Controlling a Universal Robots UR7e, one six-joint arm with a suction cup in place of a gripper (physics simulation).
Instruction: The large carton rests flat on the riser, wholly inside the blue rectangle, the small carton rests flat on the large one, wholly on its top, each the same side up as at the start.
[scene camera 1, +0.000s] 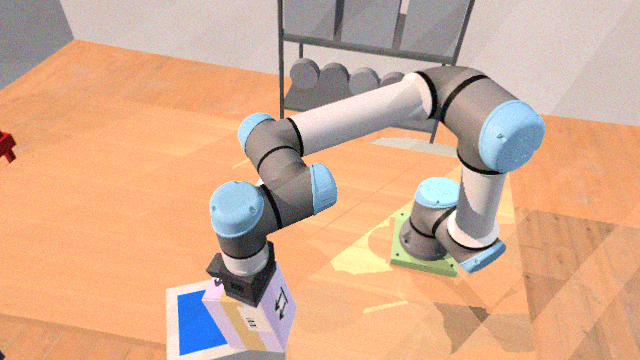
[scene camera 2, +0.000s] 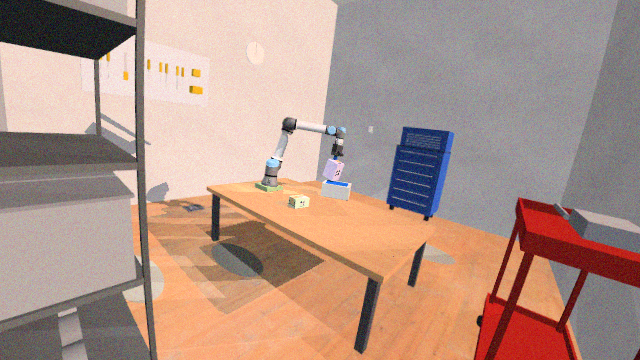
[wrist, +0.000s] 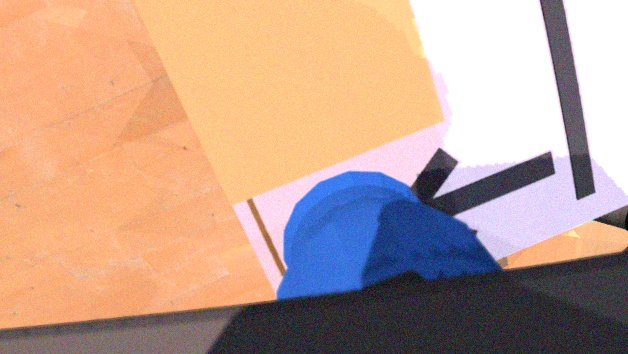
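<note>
The large carton, lilac with a tan tape band (scene camera 1: 257, 327) (scene camera 2: 333, 169) (wrist: 300, 95), hangs tilted from my suction cup (scene camera 2: 335, 158) (wrist: 350, 235), which is stuck to its top face near an edge. The carton is over the riser (scene camera 1: 172, 325) (scene camera 2: 336, 191), its lowest corner close above it; whether they touch I cannot tell. The blue rectangle (scene camera 1: 196, 327) (scene camera 2: 337, 183) shows left of the carton in scene camera 1. The small carton, pale green (scene camera 2: 299, 202), lies flat on the table, apart from the riser; in scene camera 1 the arm hides most or all of it.
The wooden table (scene camera 2: 370, 235) carries the arm's green base plate (scene camera 1: 425, 267) (scene camera 2: 268, 187). A grey shelf rack (scene camera 1: 281, 75) (scene camera 2: 142, 200) and a red cart (scene camera 2: 575, 250) stand off the table. A blue tool cabinet (scene camera 2: 417, 177) stands behind it by the wall.
</note>
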